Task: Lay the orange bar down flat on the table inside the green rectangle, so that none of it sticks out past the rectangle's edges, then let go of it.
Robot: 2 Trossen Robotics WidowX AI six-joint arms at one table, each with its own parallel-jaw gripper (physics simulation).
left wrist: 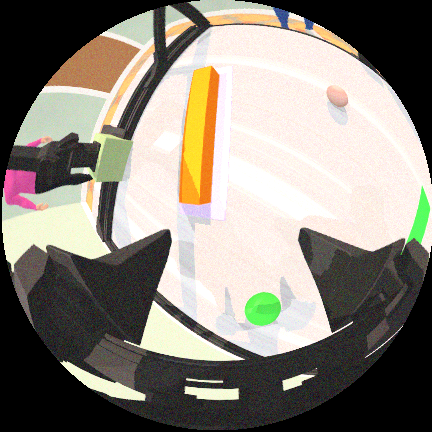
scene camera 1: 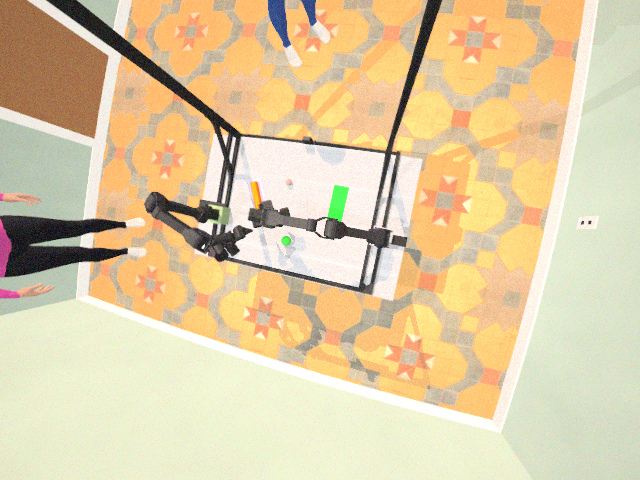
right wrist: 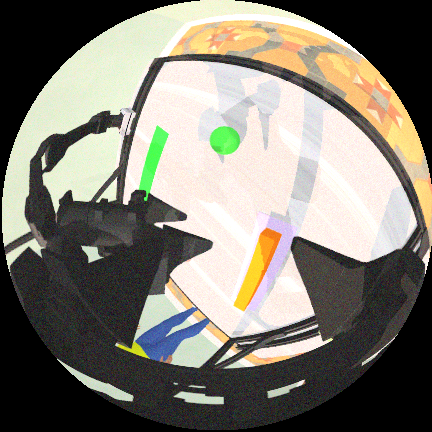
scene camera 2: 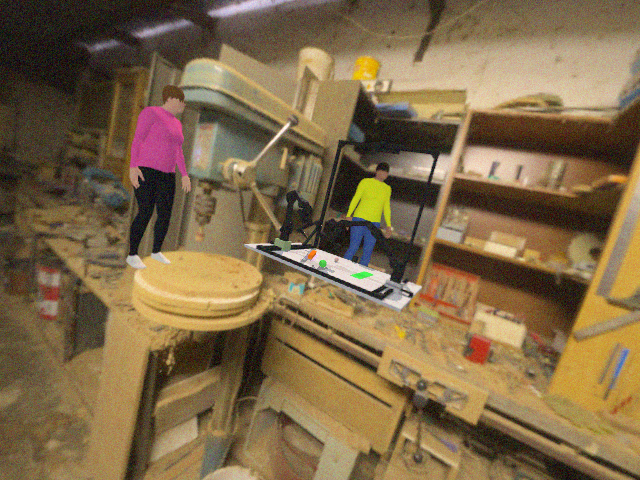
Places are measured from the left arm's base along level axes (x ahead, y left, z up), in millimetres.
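Pixels of known places: left gripper, between the fingertips: (left wrist: 237,235) (right wrist: 197,228) (scene camera 2: 323,248); right gripper, between the fingertips: (left wrist: 90,302) (scene camera 1: 249,233) (right wrist: 229,243) (scene camera 2: 312,236); left arm's base, origin of its link: (scene camera 1: 381,237) (right wrist: 119,120) (scene camera 2: 395,281); right arm's base, origin of its link: (left wrist: 93,154) (scene camera 1: 214,214) (scene camera 2: 283,239).
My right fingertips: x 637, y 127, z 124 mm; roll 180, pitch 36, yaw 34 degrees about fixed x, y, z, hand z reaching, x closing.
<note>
For each thing: its top centre in the pictures, then the offset to it from my right fingertips. "pt": a spot on its surface instead.
- orange bar, centre of its top: (left wrist: 194,120) (right wrist: 250,281) (scene camera 1: 256,201) (scene camera 2: 312,252) dx +75, dy -168, dz -154 mm
- green rectangle, a spot on its surface: (right wrist: 155,160) pt dx -350, dy -171, dz -186 mm
- green ball, centre of its top: (left wrist: 258,320) (right wrist: 215,138) (scene camera 1: 284,240) (scene camera 2: 323,260) dx -144, dy +9, dz -133 mm
- small pink ball, centre of its top: (left wrist: 339,89) (scene camera 1: 287,181) dx -81, dy -311, dz -152 mm
The orange bar (scene camera 1: 255,194) (scene camera 2: 311,255) (left wrist: 198,140) (right wrist: 257,270) lies flat on a pale lilac-white patch at the left of the table in scene camera 1. The green rectangle (scene camera 1: 338,202) (scene camera 2: 361,274) (left wrist: 421,215) (right wrist: 155,160) lies well to its right there, with no bar on it; the left arm passes over its lower end. My left gripper (scene camera 1: 264,215) (left wrist: 237,235) is open and empty, above the table near the bar's lower end in scene camera 1. My right gripper (right wrist: 229,243) is open and empty, near the table's lower left corner in scene camera 1.
A green ball (scene camera 1: 285,240) (scene camera 2: 322,263) (left wrist: 263,308) (right wrist: 225,140) lies below the left gripper in scene camera 1. A small pink ball (scene camera 1: 288,181) (left wrist: 337,96) lies right of the bar. A pale green block (scene camera 1: 219,213) (left wrist: 114,157) is at the right arm's base. Black frame posts edge the table.
</note>
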